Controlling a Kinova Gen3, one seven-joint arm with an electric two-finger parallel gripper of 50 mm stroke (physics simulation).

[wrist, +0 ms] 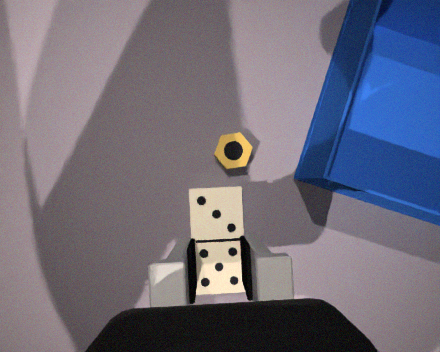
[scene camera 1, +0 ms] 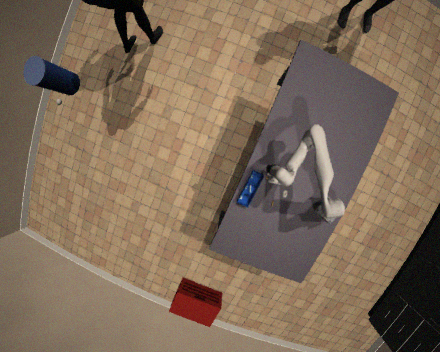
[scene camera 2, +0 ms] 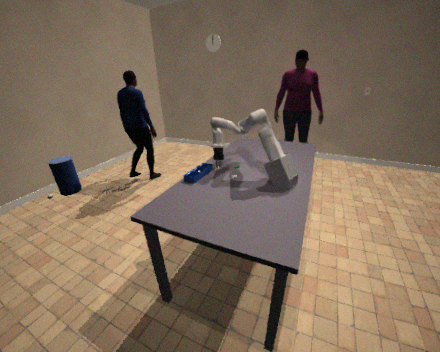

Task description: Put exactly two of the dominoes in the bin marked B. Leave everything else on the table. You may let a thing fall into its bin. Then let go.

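Places are measured from the arm's base along level axes (x left, y ahead, z down), in centimetres.
Pixels of known places: gripper, fingertip midpoint: (wrist: 218,258) (scene camera 2: 218,167); arm's base at its link origin: (scene camera 2: 276,158).
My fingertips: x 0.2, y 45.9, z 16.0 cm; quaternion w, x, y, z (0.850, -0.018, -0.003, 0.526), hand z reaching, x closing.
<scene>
Ahead of a thing's pixels: the offset from my fingertips to its top centre. Level surfaces: height alone.
A cream domino {dx +0.8, dy -0.4, dz -0.4 cm} (wrist: 204,221) with three and five black pips lies in line with my fingers in the wrist view. My gripper (scene camera 1: 270,178) (scene camera 2: 218,166) (wrist: 218,258) is low over the table, shut on the five-pip half of this domino, with a black pad against each long side. The blue bin tray {dx +18.0, dy +4.7, dz -4.4 cm} (scene camera 1: 244,204) (scene camera 2: 190,179) (wrist: 320,115) stands beside it, to the upper right in the wrist view. Small light shapes show inside the tray in the scene views. The letter B cannot be read in any view.
A yellow hex nut {dx +5.0, dy -1.4, dz -0.6 cm} (wrist: 242,156) lies just beyond the domino. A small white thing {dx +7.8, dy -19.3, dz -0.4 cm} (scene camera 1: 285,193) (scene camera 2: 234,176), a small orange thing {dx +18.9, dy -15.6, dz -1.1 cm} (scene camera 1: 272,203) (scene camera 2: 223,180) and a small green thing {dx -7.9, dy -12.5, dz -0.8 cm} (scene camera 2: 237,166) are on the table {dz +0.3 cm} (scene camera 1: 265,250) (scene camera 2: 220,215). Two people stand beyond the table.
</scene>
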